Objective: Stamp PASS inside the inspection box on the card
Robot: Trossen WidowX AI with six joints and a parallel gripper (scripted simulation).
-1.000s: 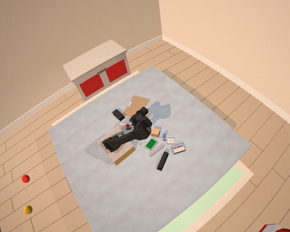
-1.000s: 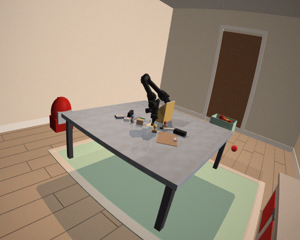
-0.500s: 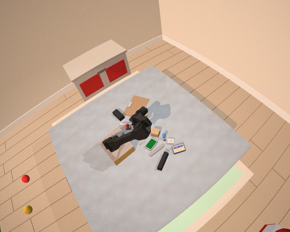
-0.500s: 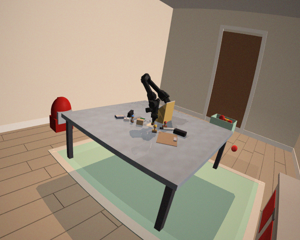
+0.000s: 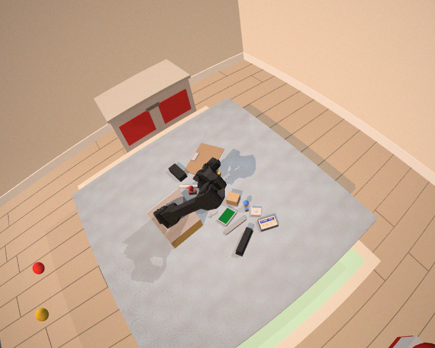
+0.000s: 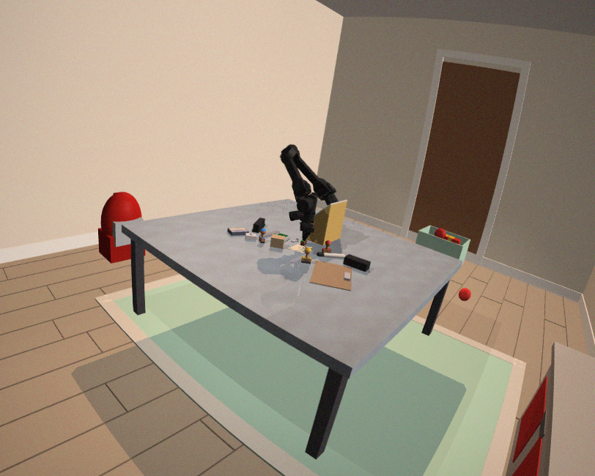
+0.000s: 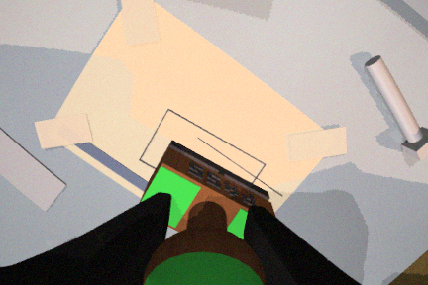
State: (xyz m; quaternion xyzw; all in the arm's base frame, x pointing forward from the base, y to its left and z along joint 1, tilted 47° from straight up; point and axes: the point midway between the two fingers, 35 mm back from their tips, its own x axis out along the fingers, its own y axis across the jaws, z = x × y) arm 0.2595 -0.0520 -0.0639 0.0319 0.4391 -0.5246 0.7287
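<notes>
The cream card is 10 mm ahead of my gripper tip and 40 mm below it. From my gripper tip the other things lie so: pin: 40 mm behind, 70 mm to the right, 40 mm below; then tan box: 90 mm ahead, 80 mm to the right, 20 mm below; then red stamp: 40 mm behind, 110 mm to the left, 20 mm below.
</notes>
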